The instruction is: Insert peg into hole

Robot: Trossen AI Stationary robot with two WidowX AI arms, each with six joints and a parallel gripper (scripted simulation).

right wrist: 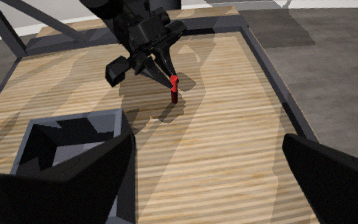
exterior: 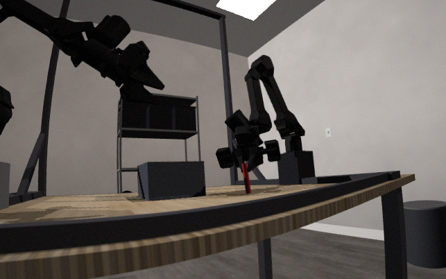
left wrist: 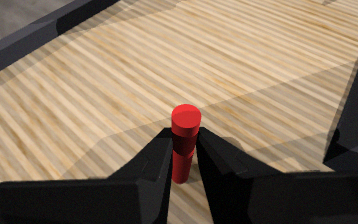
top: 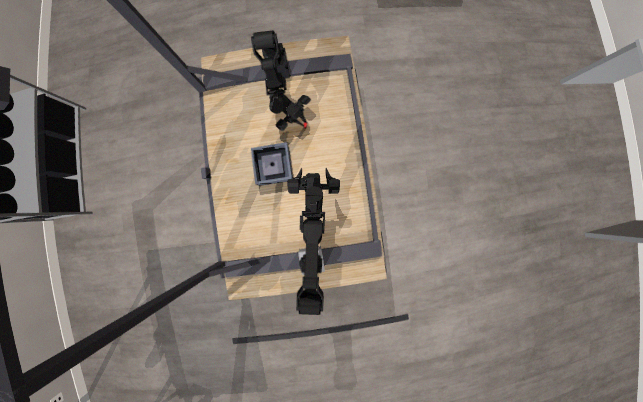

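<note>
Now: left hand 20 mm short of the red peg, 20 mm to the left of it and 40 mm above it. Round my left hand: plate (160 mm behind, 170 mm to the right, 40 mm below); box (160 mm behind, 170 mm to the right, 60 mm below).
</note>
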